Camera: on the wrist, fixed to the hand. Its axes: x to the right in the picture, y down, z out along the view.
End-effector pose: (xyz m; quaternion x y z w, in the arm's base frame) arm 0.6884 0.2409 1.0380 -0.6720 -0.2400 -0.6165 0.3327
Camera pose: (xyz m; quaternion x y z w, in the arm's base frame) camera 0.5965 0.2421 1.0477 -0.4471 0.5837 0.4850 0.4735
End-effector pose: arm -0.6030 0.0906 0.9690 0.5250 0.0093 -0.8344 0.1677
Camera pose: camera -0.5693 0.1685 0.9323 -0.2387 -0.4876 -0.0095 0.8398
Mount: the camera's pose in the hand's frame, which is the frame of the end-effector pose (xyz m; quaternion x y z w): -0.0020 -0.0696 -0.0608 -0.0740 -0.2937 0.9528 0.0189
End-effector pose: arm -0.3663 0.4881 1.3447 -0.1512 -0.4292 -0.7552 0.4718
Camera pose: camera -0.4132 0.4541 1.2726 -0.6685 0.0533 0.4479 0.5913
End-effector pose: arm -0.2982 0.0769 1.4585 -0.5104 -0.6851 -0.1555 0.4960
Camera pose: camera -0.3260 0.0021 1.5052 0.7448 -0.3392 -0.5689 0.0814
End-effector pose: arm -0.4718 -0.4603 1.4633 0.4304 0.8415 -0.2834 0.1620
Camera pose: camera -0.5292 -0.4567 1.5357 0.7147 -0.4208 0.0849 0.5521
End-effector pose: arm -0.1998 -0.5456 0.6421 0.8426 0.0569 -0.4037 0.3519
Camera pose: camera -0.1887 -0.4545 0.6314 -0.0745 -0.8753 0.0844 0.4704
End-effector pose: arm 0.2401 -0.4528 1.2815 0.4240 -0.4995 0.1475 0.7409
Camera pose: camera 0.3213 -0.4468 1.2377 0.4794 0.6420 -0.5473 0.2419
